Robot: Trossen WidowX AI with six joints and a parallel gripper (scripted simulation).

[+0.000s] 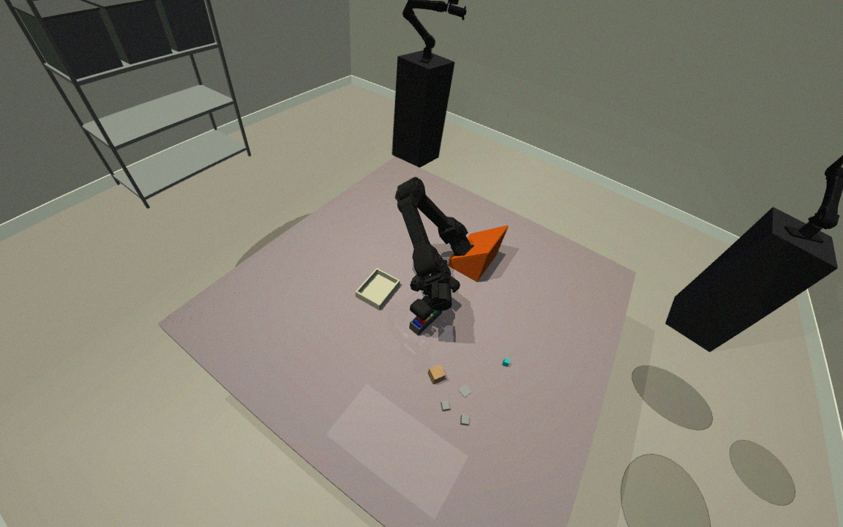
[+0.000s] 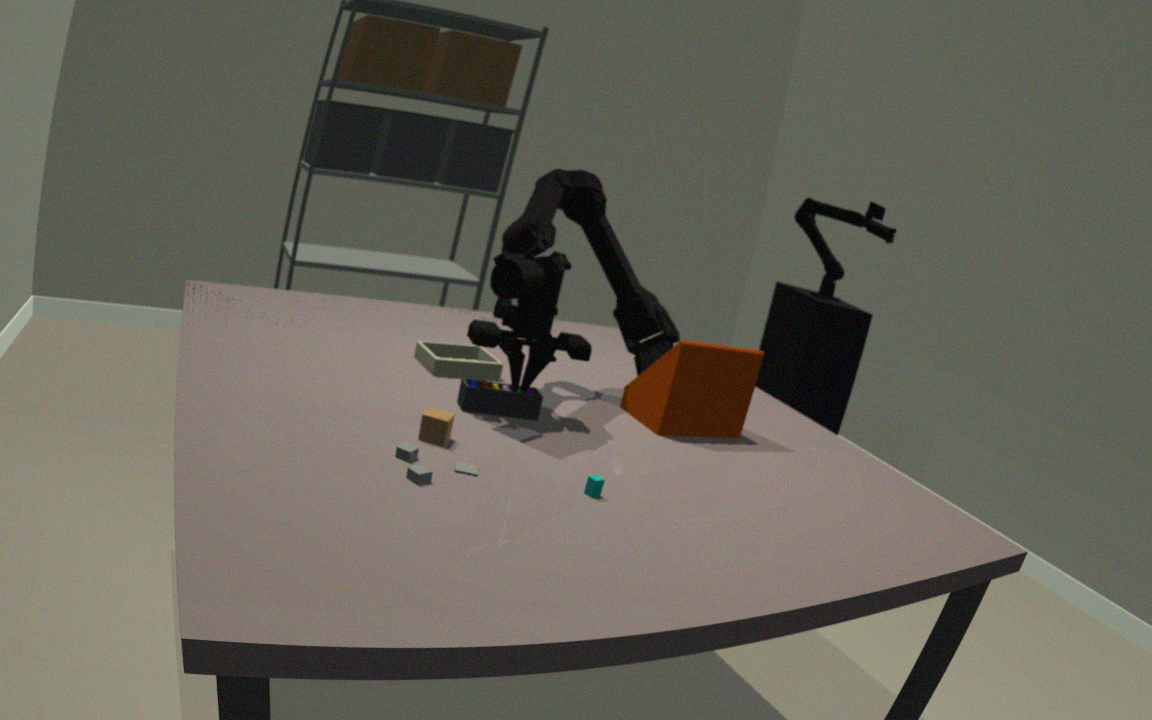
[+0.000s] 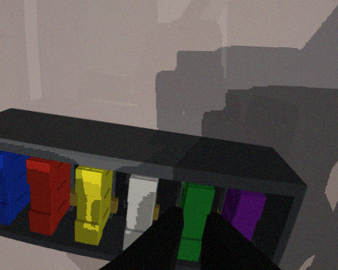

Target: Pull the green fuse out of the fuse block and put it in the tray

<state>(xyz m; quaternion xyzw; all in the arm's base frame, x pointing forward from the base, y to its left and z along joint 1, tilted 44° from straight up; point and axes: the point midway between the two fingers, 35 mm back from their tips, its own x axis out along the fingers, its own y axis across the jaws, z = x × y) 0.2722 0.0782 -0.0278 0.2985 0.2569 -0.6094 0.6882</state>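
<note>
My gripper tip is now 200 mm to the left of the tray, 60 mm short of it and 30 mm above it. Also, from my gripper tip: green fuse: 10 mm below; then teal cube: 290 mm to the left, 30 mm behind, 20 mm below; then tan cube: 160 mm ahead, 150 mm to the left, 20 mm below.
</note>
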